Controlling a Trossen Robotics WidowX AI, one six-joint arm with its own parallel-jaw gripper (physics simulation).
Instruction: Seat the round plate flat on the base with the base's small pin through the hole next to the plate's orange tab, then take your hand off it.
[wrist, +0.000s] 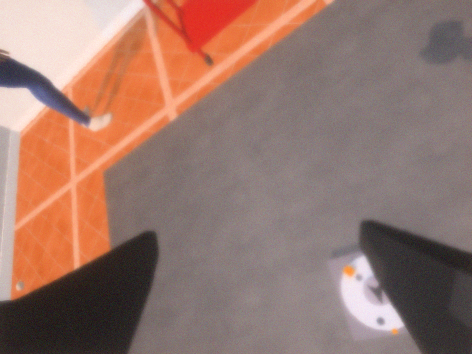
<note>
In view: the gripper (258, 236) and a white round plate (352, 290).
</note>
